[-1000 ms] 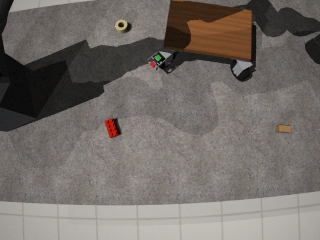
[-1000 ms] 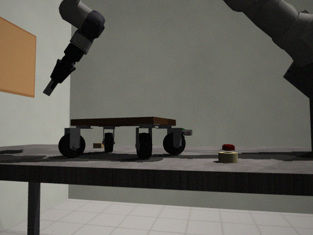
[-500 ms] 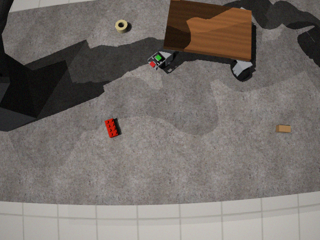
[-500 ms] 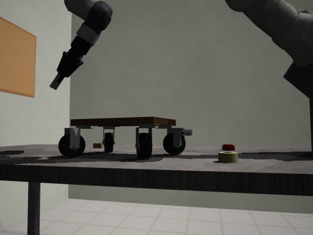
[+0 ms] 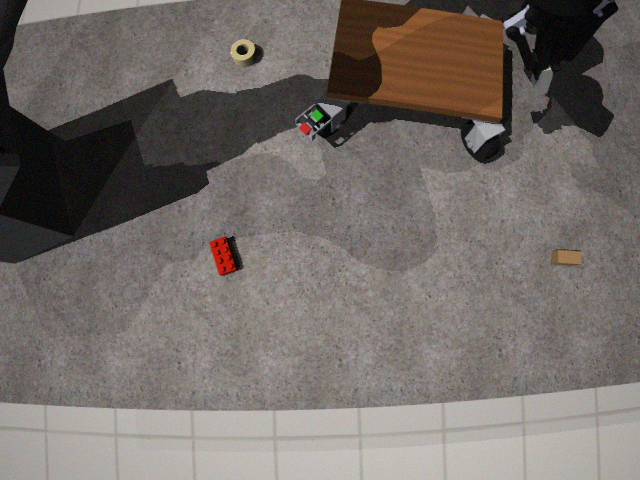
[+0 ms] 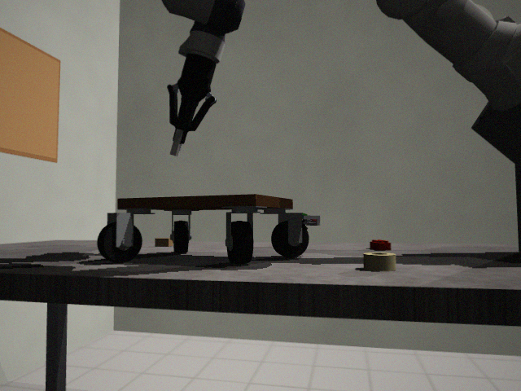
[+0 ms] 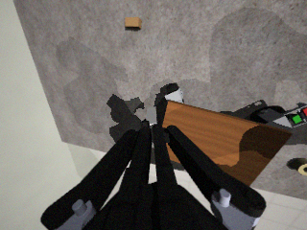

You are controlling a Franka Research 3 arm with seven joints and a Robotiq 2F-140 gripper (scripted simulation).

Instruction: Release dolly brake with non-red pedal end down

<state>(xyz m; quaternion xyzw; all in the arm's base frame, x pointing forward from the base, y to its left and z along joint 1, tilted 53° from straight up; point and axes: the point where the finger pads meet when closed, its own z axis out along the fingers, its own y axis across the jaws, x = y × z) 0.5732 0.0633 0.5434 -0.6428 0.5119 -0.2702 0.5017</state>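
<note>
The brake pedal lies 300 mm behind my hand, 190 mm below it and 120 mm to the right of it. From my hand the other things lie so: red toy brick: 390 mm to the right, 360 mm behind, 260 mm below; then tape roll: 510 mm behind, 260 mm below; then tan block: 260 mm below, 230 mm ahead, 140 mm to the right.
</note>
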